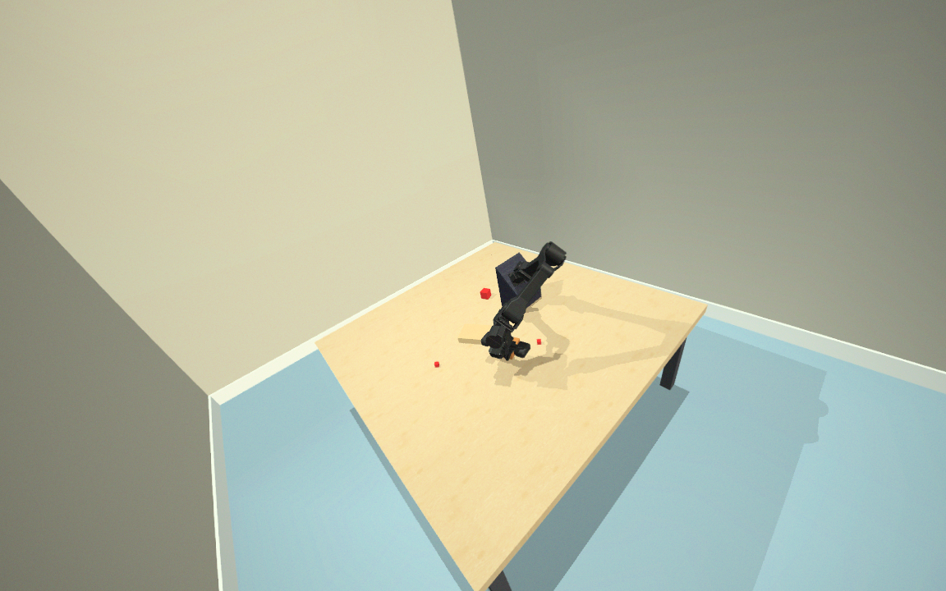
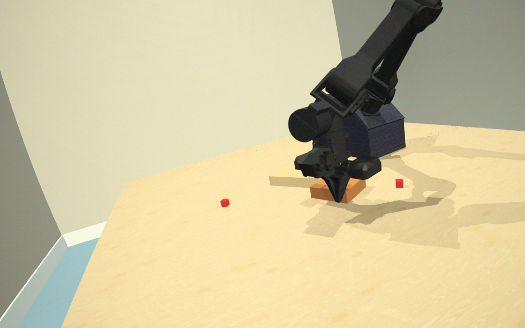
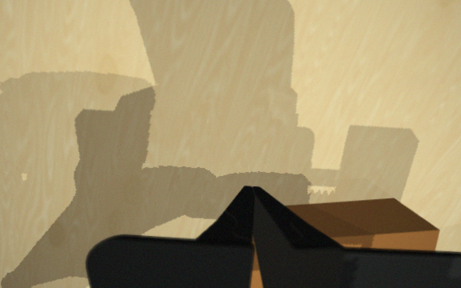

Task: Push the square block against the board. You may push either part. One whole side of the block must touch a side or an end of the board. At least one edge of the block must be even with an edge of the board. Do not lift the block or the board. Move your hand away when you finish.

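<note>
Now: the orange-brown square block 4 cm behind my gripper tip and 6 cm to the right of it. Round my gripper tip: pale board: 21 cm to the right.
</note>
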